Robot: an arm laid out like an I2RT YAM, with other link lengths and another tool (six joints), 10 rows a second.
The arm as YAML. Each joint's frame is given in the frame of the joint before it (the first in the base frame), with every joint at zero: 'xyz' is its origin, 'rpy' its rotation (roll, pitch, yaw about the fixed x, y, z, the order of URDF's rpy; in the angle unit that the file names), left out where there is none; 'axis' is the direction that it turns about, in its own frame. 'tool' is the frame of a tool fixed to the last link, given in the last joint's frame.
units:
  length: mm
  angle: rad
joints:
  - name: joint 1
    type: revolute
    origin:
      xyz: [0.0, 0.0, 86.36]
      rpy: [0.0, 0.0, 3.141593]
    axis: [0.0, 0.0, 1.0]
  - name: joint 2
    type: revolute
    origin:
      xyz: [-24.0, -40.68, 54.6]
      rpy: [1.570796, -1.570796, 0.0]
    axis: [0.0, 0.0, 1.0]
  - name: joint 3
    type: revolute
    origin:
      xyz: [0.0, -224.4, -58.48]
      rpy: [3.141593, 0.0, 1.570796]
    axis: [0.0, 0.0, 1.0]
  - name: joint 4
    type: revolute
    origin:
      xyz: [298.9, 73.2, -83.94]
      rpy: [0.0, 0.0, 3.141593]
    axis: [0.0, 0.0, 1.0]
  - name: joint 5
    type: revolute
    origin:
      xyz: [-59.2, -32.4, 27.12]
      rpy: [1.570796, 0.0, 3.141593]
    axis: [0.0, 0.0, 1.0]
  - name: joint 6
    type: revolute
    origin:
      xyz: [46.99, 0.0, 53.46]
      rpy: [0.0, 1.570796, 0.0]
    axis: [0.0, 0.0, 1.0]
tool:
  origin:
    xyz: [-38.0, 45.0, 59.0]
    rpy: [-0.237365, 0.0, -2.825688]
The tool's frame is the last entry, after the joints.
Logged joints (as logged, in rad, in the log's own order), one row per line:
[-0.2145 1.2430 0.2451 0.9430 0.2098 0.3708]
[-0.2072 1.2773 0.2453 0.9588 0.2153 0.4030]
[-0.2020 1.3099 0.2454 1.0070 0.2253 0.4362]
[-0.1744 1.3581 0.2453 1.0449 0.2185 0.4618]
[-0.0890 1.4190 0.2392 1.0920 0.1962 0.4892]
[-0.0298 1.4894 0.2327 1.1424 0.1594 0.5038]
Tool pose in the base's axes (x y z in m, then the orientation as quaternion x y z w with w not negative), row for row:
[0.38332 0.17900 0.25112 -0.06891 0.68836 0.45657 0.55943]
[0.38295 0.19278 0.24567 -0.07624 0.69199 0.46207 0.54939]
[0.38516 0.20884 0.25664 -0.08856 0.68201 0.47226 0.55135]
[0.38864 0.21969 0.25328 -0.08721 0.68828 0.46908 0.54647]
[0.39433 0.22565 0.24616 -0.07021 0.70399 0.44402 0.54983]
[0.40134 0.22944 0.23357 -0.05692 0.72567 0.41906 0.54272]
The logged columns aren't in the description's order. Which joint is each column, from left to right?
Columns, left to right: joint 5, joint 2, joint 6, joint 3, joint 4, joint 1.
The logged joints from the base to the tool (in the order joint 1, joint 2, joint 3, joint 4, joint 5, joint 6), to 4 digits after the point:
[0.3708 1.2430 0.9430 0.2098 -0.2145 0.2451]
[0.4030 1.2773 0.9588 0.2153 -0.2072 0.2453]
[0.4362 1.3099 1.0070 0.2253 -0.2020 0.2454]
[0.4618 1.3581 1.0449 0.2185 -0.1744 0.2453]
[0.4892 1.4190 1.0920 0.1962 -0.0890 0.2392]
[0.5038 1.4894 1.1424 0.1594 -0.0298 0.2327]

